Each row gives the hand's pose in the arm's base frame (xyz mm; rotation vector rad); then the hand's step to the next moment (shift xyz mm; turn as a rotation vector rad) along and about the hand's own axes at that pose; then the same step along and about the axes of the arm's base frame.
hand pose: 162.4 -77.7 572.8 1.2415 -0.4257 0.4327
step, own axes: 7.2 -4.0 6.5 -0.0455 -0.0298 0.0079
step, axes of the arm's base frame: 7.7 -6.7 2.3 -0.0231 -0.0192 -0.0460
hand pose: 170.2 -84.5 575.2 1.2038 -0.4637 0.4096
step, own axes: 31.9 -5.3 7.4 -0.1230 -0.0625 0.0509
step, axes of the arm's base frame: 28.6 -6.9 15.4 -0.0757 -0.0745 -0.1017
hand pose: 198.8 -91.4 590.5 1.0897 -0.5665 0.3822
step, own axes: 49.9 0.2 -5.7 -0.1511 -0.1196 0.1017
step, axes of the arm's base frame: 41.0 6.1 28.3 -0.0788 -0.1451 -0.1422
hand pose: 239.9 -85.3 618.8 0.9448 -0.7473 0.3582
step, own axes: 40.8 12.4 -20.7 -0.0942 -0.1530 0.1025
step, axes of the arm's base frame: 30.0 22.5 29.0 -0.0199 -0.1664 -0.1213
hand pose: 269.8 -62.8 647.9 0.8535 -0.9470 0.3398
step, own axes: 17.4 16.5 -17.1 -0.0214 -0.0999 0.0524
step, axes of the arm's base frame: 9.7 21.9 17.2 0.0178 -0.1015 -0.0506
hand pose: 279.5 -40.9 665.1 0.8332 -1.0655 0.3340
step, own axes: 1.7 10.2 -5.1 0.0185 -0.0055 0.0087
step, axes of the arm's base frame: -2.2 10.2 4.8 0.0066 -0.0127 0.0157
